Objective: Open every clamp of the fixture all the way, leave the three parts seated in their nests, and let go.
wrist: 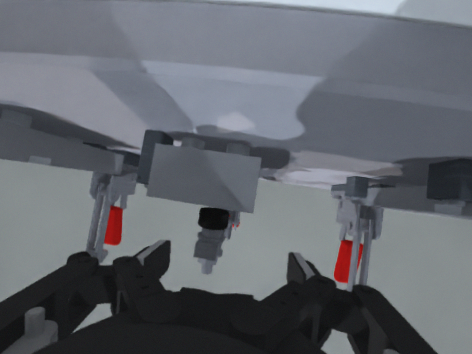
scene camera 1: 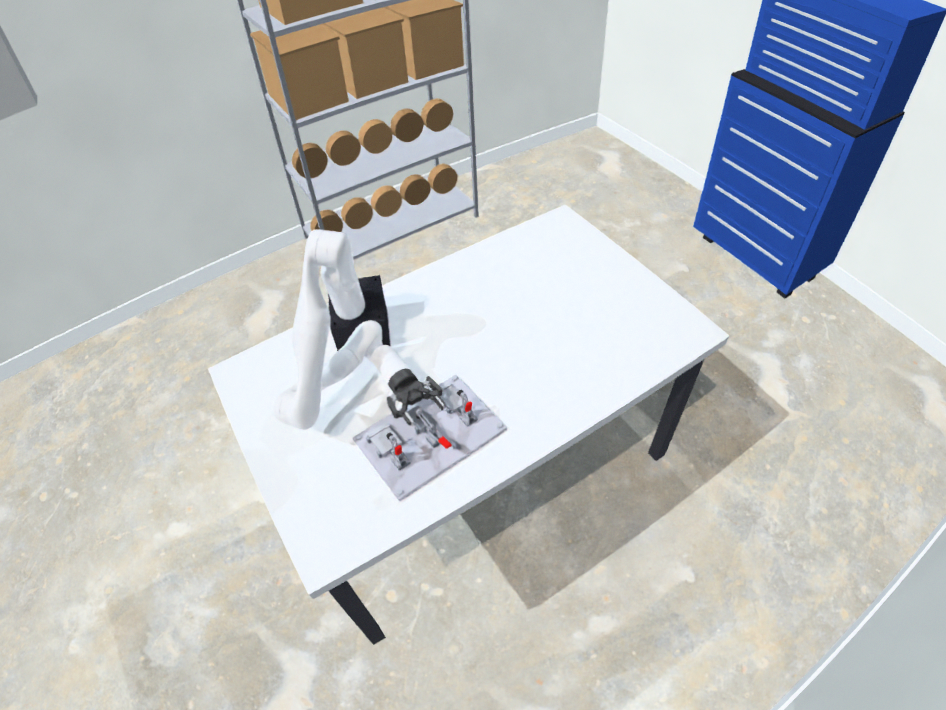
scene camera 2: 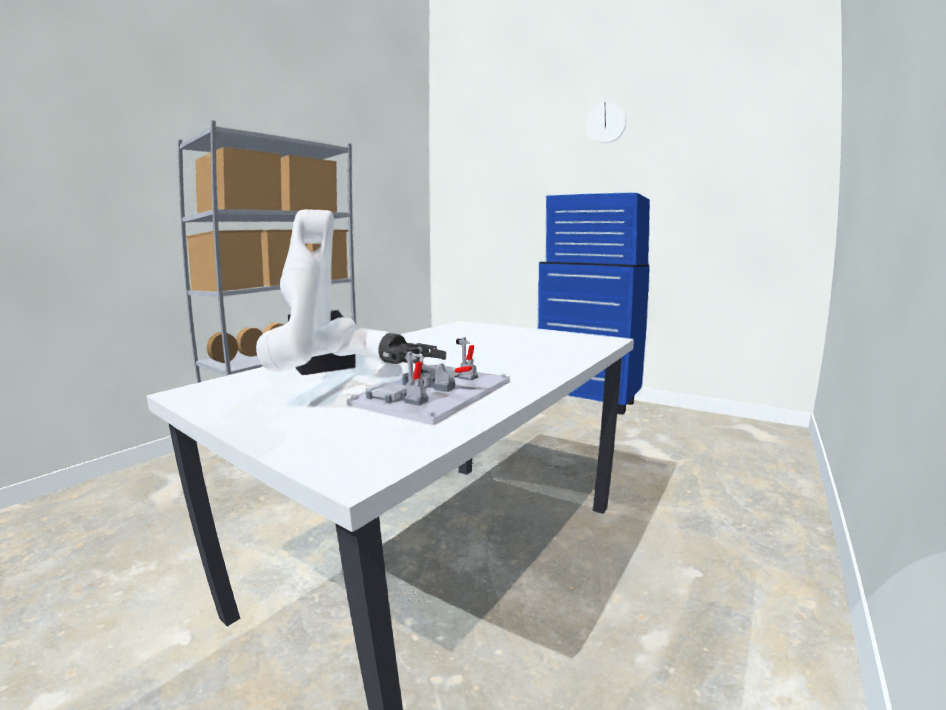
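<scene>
The fixture plate lies on the table. Its left clamp and right clamp have upright arms and raised red handles. The middle clamp's red handle lies low, pointing toward the front. In the wrist view its black pad is at the top face of a grey block-shaped part. The left part sits on the plate; the parts' exact seating is too small to tell. My gripper is open and empty, low over the middle part, behind the middle clamp.
The upright outer clamp arms stand on both sides of my fingers. The white table carries the fixture near its front edge. A shelf rack and a blue tool cabinet stand beyond the table.
</scene>
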